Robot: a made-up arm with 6 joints. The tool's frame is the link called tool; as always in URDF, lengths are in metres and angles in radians. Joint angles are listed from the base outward. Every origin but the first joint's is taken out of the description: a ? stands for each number. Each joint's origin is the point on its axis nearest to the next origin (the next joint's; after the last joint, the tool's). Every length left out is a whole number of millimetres.
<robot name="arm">
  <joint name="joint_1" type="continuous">
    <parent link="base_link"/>
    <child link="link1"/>
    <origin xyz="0 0.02 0.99" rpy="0 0 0"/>
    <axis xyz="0 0 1"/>
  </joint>
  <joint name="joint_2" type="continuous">
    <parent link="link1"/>
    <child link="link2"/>
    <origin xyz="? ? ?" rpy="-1.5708 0 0"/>
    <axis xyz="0 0 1"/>
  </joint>
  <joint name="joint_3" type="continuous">
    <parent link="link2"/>
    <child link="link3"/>
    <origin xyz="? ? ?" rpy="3.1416 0 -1.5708"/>
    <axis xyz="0 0 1"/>
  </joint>
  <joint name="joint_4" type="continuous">
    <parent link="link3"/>
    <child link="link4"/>
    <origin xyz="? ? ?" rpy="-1.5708 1.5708 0"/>
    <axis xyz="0 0 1"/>
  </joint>
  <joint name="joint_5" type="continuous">
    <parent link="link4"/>
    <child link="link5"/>
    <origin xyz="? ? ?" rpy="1.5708 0 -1.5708"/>
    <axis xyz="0 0 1"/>
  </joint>
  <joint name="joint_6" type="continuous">
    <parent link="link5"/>
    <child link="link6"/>
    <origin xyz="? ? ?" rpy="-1.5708 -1.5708 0"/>
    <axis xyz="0 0 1"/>
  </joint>
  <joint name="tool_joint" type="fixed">
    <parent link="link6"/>
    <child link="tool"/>
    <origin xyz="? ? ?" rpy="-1.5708 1.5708 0"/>
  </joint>
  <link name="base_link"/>
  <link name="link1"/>
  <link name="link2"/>
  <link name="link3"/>
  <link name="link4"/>
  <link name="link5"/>
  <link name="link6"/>
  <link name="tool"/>
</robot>
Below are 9 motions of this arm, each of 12 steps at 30 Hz.
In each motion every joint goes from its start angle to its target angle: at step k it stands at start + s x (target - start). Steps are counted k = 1, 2, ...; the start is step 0. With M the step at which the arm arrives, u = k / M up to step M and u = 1 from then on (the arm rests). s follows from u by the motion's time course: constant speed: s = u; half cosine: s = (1 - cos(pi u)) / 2; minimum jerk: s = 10 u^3 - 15 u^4 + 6 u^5.
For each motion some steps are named. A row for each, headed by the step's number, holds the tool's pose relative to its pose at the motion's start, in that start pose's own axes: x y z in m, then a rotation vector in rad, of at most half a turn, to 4 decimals.
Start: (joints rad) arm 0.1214 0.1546 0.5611 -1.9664 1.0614 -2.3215
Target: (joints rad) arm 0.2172 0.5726 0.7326 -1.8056 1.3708 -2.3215
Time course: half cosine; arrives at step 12
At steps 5, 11, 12:
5: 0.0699 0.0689 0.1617 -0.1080 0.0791 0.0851
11: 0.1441 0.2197 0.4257 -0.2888 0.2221 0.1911
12: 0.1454 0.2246 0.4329 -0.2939 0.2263 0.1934

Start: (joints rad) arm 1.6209 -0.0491 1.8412 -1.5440 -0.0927 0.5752
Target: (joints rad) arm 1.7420 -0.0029 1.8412 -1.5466 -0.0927 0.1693
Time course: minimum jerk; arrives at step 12
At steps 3, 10, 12:
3: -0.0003 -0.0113 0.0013 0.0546 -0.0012 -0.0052
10: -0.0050 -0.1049 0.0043 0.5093 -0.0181 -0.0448
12: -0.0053 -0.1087 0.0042 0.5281 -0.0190 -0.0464

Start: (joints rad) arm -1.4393 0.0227 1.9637 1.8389 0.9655 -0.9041
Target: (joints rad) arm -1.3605 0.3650 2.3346 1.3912 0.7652 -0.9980
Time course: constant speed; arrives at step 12
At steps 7, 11, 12:
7: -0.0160 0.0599 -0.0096 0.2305 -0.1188 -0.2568
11: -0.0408 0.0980 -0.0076 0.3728 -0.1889 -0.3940
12: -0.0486 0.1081 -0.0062 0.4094 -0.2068 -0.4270

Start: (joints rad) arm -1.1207 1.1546 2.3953 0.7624 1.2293 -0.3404
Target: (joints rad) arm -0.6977 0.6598 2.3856 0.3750 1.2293 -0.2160
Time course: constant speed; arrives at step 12
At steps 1, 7, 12:
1: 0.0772 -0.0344 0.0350 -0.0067 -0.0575 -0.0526
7: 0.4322 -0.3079 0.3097 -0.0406 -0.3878 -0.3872
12: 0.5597 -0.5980 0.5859 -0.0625 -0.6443 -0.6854

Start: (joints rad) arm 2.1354 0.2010 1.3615 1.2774 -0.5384 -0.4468
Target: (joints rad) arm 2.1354 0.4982 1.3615 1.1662 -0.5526 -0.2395
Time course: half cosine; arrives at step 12
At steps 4, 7, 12:
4: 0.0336 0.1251 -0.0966 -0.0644 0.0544 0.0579
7: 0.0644 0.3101 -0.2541 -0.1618 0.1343 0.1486
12: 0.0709 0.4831 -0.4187 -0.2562 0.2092 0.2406

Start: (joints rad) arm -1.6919 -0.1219 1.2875 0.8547 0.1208 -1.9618
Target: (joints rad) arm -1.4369 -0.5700 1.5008 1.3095 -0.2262 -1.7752
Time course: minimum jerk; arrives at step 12
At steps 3, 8, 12:
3: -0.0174 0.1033 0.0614 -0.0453 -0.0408 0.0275
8: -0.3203 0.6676 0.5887 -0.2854 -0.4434 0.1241
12: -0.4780 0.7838 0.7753 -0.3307 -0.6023 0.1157

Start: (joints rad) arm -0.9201 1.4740 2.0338 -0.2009 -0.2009 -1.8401
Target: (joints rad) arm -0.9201 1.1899 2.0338 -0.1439 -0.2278 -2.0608
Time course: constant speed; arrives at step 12
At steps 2, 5, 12:
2: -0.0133 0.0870 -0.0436 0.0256 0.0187 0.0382
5: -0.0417 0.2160 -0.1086 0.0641 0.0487 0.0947
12: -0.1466 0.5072 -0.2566 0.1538 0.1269 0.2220

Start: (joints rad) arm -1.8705 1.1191 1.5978 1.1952 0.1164 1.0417
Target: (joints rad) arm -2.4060 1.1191 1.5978 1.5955 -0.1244 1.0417
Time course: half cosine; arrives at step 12
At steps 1, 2, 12:
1: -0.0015 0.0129 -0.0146 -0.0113 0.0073 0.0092
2: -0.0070 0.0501 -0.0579 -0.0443 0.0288 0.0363
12: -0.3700 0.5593 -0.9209 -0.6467 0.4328 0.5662

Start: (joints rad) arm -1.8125 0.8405 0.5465 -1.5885 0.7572 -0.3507
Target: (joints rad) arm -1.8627 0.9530 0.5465 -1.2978 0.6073 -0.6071
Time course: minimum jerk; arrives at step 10
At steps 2, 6, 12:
2: 0.0075 -0.0075 -0.0004 -0.0013 0.0076 0.0038
6: 0.0847 -0.0971 -0.0017 -0.0190 0.0945 0.0231
12: 0.1212 -0.1491 0.0004 -0.0305 0.1399 0.0180

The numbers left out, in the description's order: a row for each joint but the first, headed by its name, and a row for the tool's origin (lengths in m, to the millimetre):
joint_2: 0.12 0.02 0
joint_3: -0.02 -0.84 0
joint_4: 0.18 -1.02 0
joint_5: 0.05 -0.01 0
joint_6: 0.02 -0.32 0
tool: -0.02 -0.02 0

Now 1 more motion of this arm.
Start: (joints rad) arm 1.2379 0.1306 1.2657 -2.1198 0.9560 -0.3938
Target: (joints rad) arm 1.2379 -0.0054 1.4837 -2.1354 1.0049 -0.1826
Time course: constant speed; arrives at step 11
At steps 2, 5, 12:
2: -0.0501 0.0693 -0.0441 0.0082 0.0337 0.0180
5: -0.1298 0.1748 -0.1015 0.0208 0.0829 0.0465
12: -0.3039 0.3883 -0.1840 0.0476 0.1762 0.1083

